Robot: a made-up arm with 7 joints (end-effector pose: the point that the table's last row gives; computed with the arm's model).
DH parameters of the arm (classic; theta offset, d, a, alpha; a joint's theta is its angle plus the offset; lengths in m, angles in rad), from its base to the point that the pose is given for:
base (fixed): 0 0.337 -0.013 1.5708
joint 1: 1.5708 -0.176 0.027 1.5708
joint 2: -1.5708 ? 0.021 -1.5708
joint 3: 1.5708 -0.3 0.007 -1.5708
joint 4: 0 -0.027 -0.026 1.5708
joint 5: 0 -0.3 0.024 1.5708
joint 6: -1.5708 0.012 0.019 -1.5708
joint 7: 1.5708 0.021 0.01 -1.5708
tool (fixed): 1.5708 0.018 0 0
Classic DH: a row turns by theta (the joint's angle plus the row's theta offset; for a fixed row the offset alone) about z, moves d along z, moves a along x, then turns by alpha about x.
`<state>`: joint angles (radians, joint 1 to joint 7).
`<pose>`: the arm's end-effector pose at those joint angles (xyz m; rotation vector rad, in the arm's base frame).
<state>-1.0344 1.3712 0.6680 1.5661 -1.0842 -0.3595 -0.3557</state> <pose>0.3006 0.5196 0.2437 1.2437 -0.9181 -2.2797</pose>
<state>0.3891 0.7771 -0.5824 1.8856 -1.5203 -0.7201 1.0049</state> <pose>0.3249 0.2336 0.3248 1.0682 -0.0759 -2.8835</pose>
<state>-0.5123 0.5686 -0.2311 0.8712 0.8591 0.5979 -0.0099</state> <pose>0.0038 0.4127 -0.1328 0.0594 0.2181 0.3389</pose>
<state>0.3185 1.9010 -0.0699 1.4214 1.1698 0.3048 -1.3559</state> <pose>0.2798 0.5001 0.5523 1.8531 -1.4721 0.8513</pose>
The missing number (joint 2, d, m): 0.039
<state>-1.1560 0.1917 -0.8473 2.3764 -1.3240 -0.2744 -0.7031</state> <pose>0.0277 0.0996 0.1100 0.2059 -2.0115 -0.4611</pose>
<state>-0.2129 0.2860 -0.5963 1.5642 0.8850 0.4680 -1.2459</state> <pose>0.1946 0.1027 -0.0257 0.4508 -0.4288 0.2567</pose>
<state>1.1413 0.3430 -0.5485 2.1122 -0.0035 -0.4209 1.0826</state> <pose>0.2397 0.1569 0.5439 -0.1925 1.7752 2.0806</pose>
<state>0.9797 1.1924 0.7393 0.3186 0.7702 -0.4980 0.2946</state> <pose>0.1421 0.7589 0.3491 0.7547 -2.4670 1.2521</pose>
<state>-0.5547 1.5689 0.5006 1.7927 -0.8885 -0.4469 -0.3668</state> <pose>0.3479 0.4096 0.3966 1.4189 -1.4918 -2.3310</pose>
